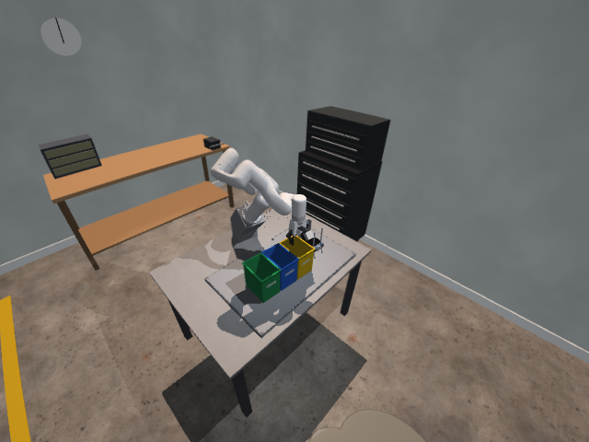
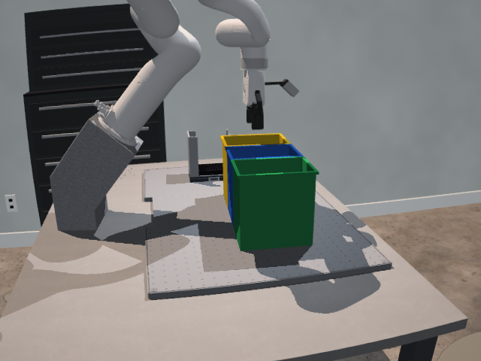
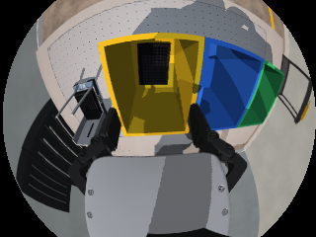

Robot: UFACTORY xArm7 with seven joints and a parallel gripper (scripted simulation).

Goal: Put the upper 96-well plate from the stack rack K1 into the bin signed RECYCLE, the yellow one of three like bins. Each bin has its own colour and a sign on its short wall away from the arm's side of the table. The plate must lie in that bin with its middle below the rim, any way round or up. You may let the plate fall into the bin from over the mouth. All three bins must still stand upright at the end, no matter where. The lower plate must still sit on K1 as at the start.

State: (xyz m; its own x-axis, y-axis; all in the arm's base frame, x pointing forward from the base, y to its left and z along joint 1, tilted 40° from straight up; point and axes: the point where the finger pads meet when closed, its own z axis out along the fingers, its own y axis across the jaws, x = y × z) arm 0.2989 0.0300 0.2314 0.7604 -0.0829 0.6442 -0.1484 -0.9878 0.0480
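My gripper is now 14 cm above the yellow bin. The rest, counted from my hand: green bin (26 cm to the right, 14 cm below, 5 cm behind); blue bin (14 cm below, 13 cm to the right, 3 cm behind).
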